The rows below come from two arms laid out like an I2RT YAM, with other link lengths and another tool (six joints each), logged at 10 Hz.
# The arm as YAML. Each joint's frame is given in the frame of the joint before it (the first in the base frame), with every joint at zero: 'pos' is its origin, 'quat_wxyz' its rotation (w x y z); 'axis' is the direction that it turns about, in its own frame. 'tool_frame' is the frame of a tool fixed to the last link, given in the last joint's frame.
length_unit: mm
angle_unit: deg
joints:
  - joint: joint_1
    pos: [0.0, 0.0, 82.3]
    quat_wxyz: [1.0, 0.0, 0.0, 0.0]
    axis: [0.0, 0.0, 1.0]
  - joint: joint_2
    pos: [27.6, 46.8, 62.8]
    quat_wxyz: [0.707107, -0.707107, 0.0, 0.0]
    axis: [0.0, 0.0, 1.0]
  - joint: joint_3
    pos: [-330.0, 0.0, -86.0]
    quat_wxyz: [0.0, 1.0, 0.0, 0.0]
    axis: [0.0, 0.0, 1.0]
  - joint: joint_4
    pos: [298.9, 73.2, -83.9]
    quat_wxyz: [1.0, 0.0, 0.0, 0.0]
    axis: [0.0, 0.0, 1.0]
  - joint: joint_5
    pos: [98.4, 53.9, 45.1]
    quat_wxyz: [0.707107, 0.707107, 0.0, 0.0]
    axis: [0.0, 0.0, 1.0]
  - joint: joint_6
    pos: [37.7, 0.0, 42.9]
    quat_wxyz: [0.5, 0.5, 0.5, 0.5]
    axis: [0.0, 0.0, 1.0]
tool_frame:
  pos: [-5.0, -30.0, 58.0]
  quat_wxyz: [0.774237, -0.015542, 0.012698, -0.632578]
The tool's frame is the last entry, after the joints.
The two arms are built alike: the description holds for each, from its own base.
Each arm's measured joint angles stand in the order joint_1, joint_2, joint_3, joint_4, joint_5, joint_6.
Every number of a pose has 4 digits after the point. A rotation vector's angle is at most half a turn.
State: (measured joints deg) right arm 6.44 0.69 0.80 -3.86 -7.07 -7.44; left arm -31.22 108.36 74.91 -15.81 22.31 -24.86
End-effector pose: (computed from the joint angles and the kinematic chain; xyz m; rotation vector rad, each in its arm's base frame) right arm 0.1874 0.0414 0.2503 -2.1656 -0.1298 -2.0079; left arm 0.4808 -0.3158 0.2316 2.3499 -0.5643 0.6400
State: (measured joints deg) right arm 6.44 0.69 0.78 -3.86 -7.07 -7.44; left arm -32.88 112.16 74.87 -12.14 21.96 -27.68
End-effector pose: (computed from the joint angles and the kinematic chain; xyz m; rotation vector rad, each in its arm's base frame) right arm 0.1874 0.0414 0.2501 -2.1660 -0.1297 -2.0075; left arm 0.4827 -0.3349 0.2034 2.3507 -0.5350 0.6077
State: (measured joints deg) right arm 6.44 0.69 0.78 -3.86 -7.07 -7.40; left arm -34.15 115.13 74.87 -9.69 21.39 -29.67
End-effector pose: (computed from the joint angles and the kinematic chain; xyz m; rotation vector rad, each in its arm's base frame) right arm 0.1875 0.0414 0.2501 -2.1658 -0.1290 -2.0071; left arm 0.4824 -0.3483 0.1799 2.3598 -0.5137 0.5807
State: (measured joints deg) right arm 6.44 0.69 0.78 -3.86 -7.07 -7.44; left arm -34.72 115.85 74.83 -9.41 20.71 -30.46
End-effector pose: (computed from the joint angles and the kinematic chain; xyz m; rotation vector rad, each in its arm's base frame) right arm 0.1874 0.0414 0.2501 -2.1660 -0.1297 -2.0075; left arm 0.4804 -0.3524 0.1728 2.3723 -0.5036 0.5704
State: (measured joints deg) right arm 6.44 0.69 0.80 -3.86 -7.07 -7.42; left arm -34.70 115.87 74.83 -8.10 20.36 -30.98
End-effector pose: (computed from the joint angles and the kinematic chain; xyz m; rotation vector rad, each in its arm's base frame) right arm 0.1874 0.0414 0.2503 -2.1655 -0.1294 -2.0077; left arm 0.4834 -0.3532 0.1759 2.3625 -0.4933 0.5953
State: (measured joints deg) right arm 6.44 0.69 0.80 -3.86 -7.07 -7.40; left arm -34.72 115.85 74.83 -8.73 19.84 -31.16
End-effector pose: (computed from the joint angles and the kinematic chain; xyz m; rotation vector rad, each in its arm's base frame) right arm 0.1874 0.0414 0.2503 -2.1654 -0.1290 -2.0075; left arm 0.4827 -0.3518 0.1742 2.3769 -0.4857 0.5894
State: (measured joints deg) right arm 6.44 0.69 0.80 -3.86 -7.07 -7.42; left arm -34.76 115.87 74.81 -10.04 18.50 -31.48
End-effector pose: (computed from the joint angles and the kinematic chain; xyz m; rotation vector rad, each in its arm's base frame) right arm 0.1874 0.0414 0.2503 -2.1655 -0.1294 -2.0077; left arm 0.4814 -0.3485 0.1701 2.4111 -0.4695 0.5793
